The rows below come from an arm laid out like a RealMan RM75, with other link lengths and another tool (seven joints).
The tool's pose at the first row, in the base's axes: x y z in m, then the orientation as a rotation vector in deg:
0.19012, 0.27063, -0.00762, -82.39, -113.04, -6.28
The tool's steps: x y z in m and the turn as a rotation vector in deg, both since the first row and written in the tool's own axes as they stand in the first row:
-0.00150, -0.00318, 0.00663, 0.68, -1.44, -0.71
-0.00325, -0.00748, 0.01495, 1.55, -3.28, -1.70
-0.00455, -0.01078, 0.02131, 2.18, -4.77, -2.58
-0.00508, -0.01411, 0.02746, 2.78, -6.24, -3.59
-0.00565, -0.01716, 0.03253, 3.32, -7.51, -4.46
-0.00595, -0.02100, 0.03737, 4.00, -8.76, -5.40
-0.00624, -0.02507, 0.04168, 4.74, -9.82, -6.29
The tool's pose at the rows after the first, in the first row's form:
0.18446, 0.27112, -0.01253, -81.72, -114.58, -4.90
0.17707, 0.27173, -0.01851, -80.74, -116.59, -3.17
0.17141, 0.27221, -0.02306, -79.90, -118.27, -1.86
0.16570, 0.27322, -0.02700, -78.92, -120.03, -0.65
0.16074, 0.27383, -0.03024, -78.04, -121.53, 0.43
0.15517, 0.27424, -0.03289, -76.97, -123.02, 1.61
0.14965, 0.27435, -0.03506, -75.85, -124.29, 2.74

